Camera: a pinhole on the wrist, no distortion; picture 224 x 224 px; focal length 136.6 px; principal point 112.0 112.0 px. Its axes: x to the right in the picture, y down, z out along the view. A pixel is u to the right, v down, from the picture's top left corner.
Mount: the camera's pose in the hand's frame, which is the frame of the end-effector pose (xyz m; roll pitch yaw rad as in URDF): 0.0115 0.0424 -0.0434 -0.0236 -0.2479 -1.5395
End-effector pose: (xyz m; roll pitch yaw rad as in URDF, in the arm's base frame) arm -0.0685 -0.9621 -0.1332 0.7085 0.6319 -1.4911
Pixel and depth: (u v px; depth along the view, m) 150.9 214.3 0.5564
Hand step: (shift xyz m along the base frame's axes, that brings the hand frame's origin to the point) -0.2649 -0.6289 0.0800
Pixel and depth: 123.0 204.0 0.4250
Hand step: -0.1120 -0.4694 0.1101
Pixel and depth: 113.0 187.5 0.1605
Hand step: 0.0043 -0.1645 0.0505
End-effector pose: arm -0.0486 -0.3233 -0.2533 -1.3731 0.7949 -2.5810
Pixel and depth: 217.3 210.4 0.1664
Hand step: -0.0492 -0.1918 -0.0522
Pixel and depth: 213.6 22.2 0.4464
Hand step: 0.2257 -0.3699 0.3761
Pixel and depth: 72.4 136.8 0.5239
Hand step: 0.3293 -0.3596 -0.2406
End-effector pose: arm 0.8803 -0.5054 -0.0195 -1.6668 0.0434 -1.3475
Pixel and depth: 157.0 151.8 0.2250
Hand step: 0.2010 -0.0372 -0.0493
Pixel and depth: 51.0 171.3 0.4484
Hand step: 0.3370 -0.1186 -0.3910
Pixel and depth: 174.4 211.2 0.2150
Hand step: 0.2179 -0.1277 -0.0294
